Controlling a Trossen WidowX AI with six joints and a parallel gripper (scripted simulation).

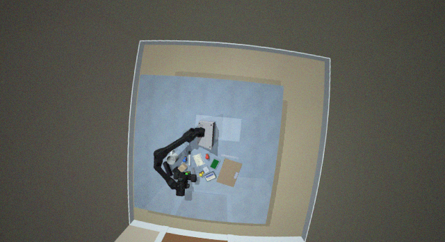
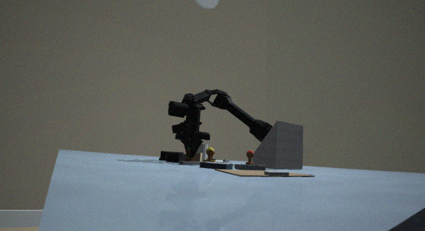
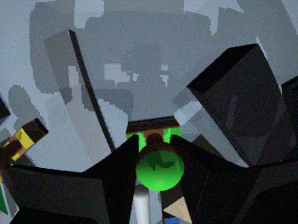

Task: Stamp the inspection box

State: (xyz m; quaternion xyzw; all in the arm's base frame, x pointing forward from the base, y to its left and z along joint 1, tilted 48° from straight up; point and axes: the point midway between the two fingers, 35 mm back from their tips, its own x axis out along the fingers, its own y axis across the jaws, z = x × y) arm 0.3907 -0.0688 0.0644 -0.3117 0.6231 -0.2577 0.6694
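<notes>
My gripper tip is now 120 mm past the green ink pad, 220 mm to the right of it and 20 mm above it. The rest, counted from my gripper tip: green-knobbed stamp: right at my gripper tip; brown box: 40 mm behind, 50 mm to the right; grey strip: 10 mm ahead, 60 mm to the left, 20 mm below.
</notes>
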